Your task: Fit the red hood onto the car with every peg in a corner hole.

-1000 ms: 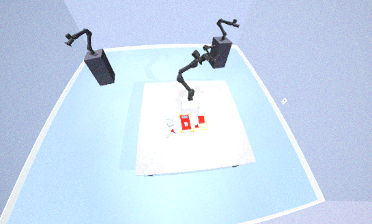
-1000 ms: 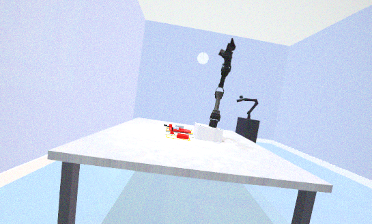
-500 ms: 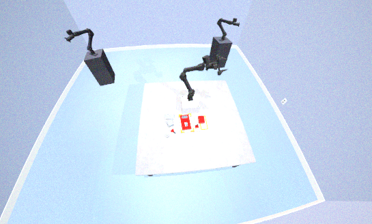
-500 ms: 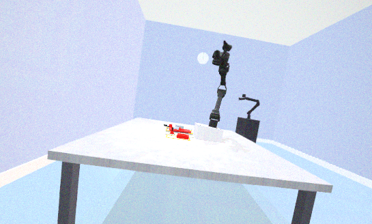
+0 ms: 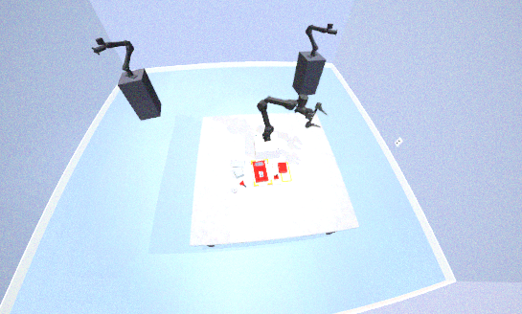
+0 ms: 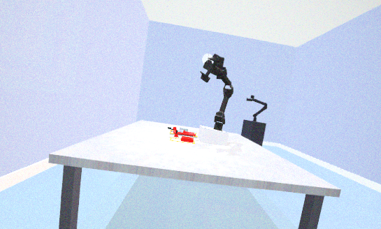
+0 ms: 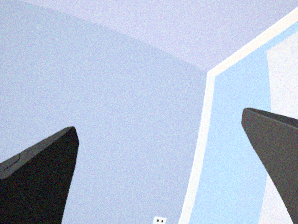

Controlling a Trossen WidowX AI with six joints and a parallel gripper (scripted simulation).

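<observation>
Right now the red hood is 530 mm below my gripper tip, 210 mm to the right of it and 20 mm behind it.
</observation>
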